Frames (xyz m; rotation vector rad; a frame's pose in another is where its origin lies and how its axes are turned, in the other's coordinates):
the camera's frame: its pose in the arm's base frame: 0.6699 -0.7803 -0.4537 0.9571 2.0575 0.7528
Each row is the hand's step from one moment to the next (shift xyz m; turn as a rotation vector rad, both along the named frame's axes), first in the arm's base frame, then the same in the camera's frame.
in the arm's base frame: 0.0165 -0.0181 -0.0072 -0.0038 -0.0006 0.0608
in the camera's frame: -0.0195 -0.0090 0.0138 -0.0212 0.0433 -0.0372
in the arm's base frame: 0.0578 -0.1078 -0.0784 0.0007 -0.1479 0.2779
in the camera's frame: -0.0848 -0.0955 0.0693 -0.2228 0.1250 -0.1839
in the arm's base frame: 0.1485 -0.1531 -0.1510 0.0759 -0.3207 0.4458
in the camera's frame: -0.1359 -0.1398 0.1741 -0.4590 0.1831 -0.2512
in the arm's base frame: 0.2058 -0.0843 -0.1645 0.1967 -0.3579 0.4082
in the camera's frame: -0.1011 -0.0900 0.2413 -0.5302 0.1808 -0.1401
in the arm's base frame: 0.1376 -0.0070 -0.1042 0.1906 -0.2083 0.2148
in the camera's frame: -0.0297 -0.0287 0.1677 -0.3347 0.1174 -0.0075
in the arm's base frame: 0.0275 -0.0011 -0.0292 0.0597 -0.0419 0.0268
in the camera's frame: -0.0026 -0.0118 0.0383 -0.0710 0.0196 0.0249
